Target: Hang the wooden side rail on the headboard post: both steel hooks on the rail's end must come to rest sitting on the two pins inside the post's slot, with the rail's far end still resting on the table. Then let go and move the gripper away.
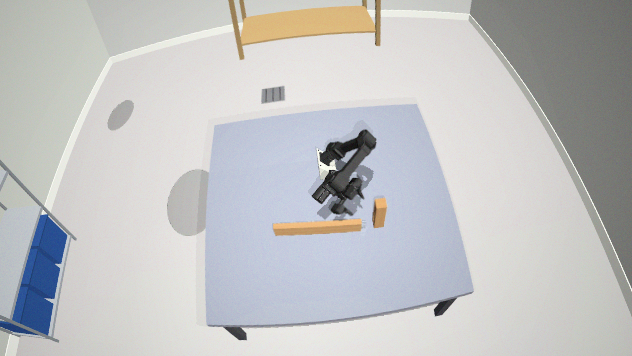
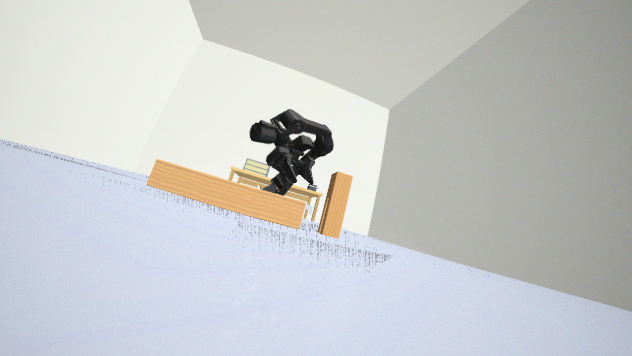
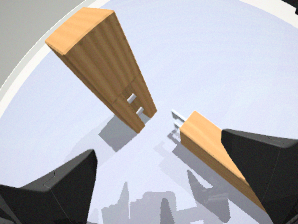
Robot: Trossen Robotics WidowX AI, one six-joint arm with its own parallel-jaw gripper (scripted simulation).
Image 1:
wooden side rail: 350, 225
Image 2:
my gripper: 304, 183
wooden side rail: 196, 185
headboard post: 335, 205
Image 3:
my gripper: 161, 146
wooden side rail: 198, 134
headboard post: 94, 47
